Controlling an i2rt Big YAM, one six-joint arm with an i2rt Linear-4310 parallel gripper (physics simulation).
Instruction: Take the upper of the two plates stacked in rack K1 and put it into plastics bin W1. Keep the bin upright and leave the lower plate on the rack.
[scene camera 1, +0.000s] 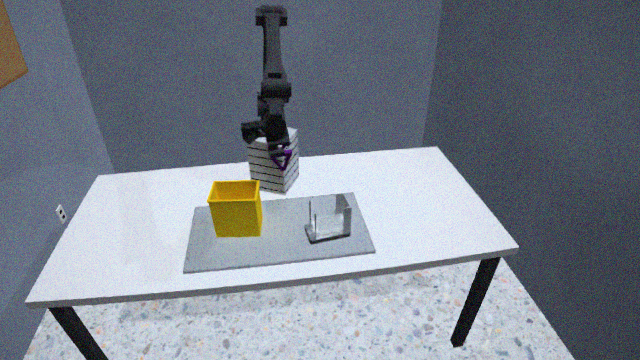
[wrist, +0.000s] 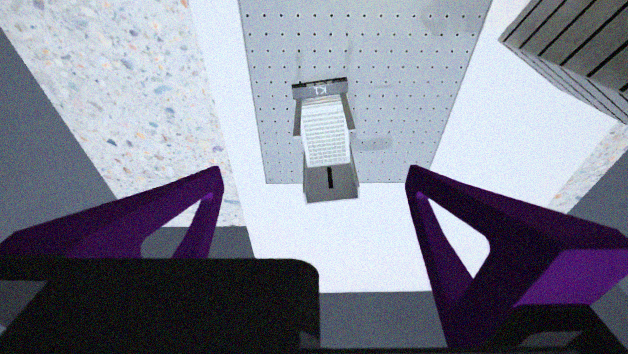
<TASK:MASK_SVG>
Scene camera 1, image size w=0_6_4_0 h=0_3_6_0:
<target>yellow plastics bin W1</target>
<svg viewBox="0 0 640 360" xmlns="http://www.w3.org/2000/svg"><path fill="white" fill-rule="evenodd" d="M214 181L207 203L210 206L216 237L260 237L263 218L259 191L260 180Z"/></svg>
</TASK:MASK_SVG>
